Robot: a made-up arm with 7 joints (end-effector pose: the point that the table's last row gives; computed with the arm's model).
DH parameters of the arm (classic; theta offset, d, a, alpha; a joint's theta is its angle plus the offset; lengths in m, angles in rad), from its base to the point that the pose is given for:
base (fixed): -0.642 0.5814 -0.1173 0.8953
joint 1: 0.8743 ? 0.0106 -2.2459
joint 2: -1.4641 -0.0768 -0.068 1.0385
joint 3: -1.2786 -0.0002 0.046 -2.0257
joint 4: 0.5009 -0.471 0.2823 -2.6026
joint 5: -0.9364 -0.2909 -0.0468 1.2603
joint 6: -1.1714 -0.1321 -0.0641 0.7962
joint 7: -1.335 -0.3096 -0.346 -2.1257
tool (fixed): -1.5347 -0.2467 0 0
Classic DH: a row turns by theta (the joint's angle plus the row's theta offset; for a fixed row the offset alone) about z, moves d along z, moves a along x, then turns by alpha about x.
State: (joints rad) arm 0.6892 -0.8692 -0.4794 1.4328 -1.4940 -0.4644 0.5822
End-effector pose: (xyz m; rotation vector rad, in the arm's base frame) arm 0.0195 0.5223 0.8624 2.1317 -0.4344 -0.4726
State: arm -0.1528 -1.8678 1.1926 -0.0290 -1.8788 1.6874 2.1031
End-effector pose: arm -0.7335 -0.0953 0.5882 2.3387 1.1532 -1.0363
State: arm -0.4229 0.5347 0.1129 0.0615 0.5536 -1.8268 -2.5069
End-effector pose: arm -0.7285 0.0151 0.8942 1.5156 0.6554 -2.0576
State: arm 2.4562 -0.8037 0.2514 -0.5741 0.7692 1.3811 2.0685
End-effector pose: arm 0.5592 -0.0443 0.4799 0.1153 -2.5130 -1.7359
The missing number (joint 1, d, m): 0.1085
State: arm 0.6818 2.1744 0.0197 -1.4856 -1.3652 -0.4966 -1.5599
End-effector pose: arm -0.1125 0.0638 0.7125 0.7538 0.9368 2.2490
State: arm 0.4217 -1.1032 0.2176 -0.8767 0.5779 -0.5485 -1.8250
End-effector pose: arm -0.3116 -0.2098 0.2122 -2.2375 -1.2909 -0.4654
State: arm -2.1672 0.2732 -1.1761 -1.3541 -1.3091 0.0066 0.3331
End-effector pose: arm -0.0825 0.7915 0.7755 1.9867 -0.7964 -0.6512
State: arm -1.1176 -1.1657 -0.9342 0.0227 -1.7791 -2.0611 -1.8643
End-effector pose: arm -0.3154 -0.4631 -0.0783 0.8668 -0.2482 0.0224
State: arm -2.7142 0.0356 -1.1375 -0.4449 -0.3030 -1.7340 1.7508
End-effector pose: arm -0.2474 0.9568 0.9534 1.4569 0.2442 -1.7461
